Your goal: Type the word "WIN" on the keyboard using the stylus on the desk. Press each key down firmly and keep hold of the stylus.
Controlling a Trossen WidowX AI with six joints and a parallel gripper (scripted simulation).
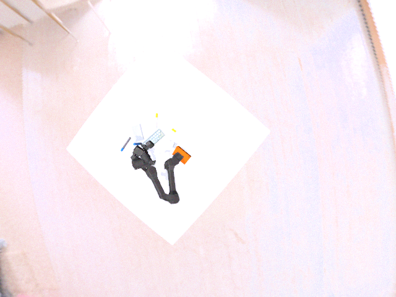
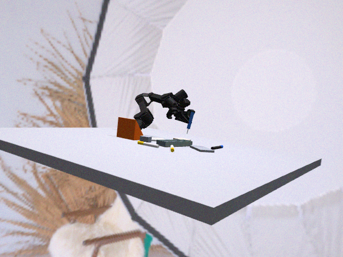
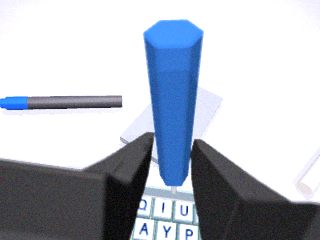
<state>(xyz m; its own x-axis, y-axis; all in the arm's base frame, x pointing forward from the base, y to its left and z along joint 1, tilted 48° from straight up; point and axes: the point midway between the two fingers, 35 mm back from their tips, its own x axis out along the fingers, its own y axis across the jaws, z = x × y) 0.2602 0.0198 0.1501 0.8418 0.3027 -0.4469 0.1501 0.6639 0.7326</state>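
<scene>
Now: gripper tip 11 cm to the left of the W key, 11 cm above it and 6 cm past it. From my gripper tip the other things lie so: flat grey block: 12 cm below, 11 cm ahead, 3 cm to the right; blue stylus: 2 cm below.
</scene>
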